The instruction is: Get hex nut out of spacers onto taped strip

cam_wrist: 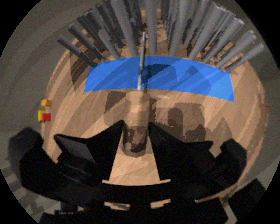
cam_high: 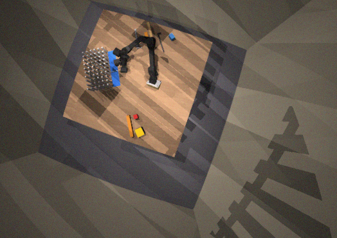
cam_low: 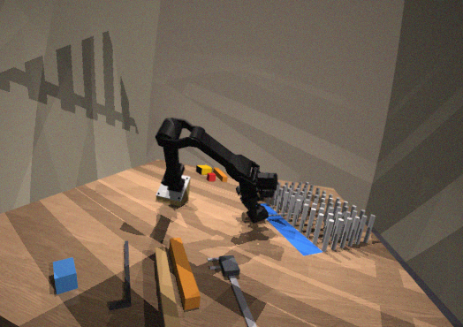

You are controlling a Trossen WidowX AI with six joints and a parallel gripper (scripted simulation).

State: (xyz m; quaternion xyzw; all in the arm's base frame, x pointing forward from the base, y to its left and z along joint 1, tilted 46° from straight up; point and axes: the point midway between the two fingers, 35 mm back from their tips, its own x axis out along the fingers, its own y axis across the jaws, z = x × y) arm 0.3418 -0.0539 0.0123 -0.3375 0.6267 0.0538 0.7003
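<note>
My gripper tip is now 90 mm short of the tan-handled hook tool, 50 mm to the right of it and 10 mm above it. From my gripper tip the other things lie so: red cube: 410 mm to the left, 300 mm behind; then blue taped strip: 110 mm ahead, 20 mm to the left, 20 mm below; then blue cube: 510 mm to the right, 350 mm behind.
</note>
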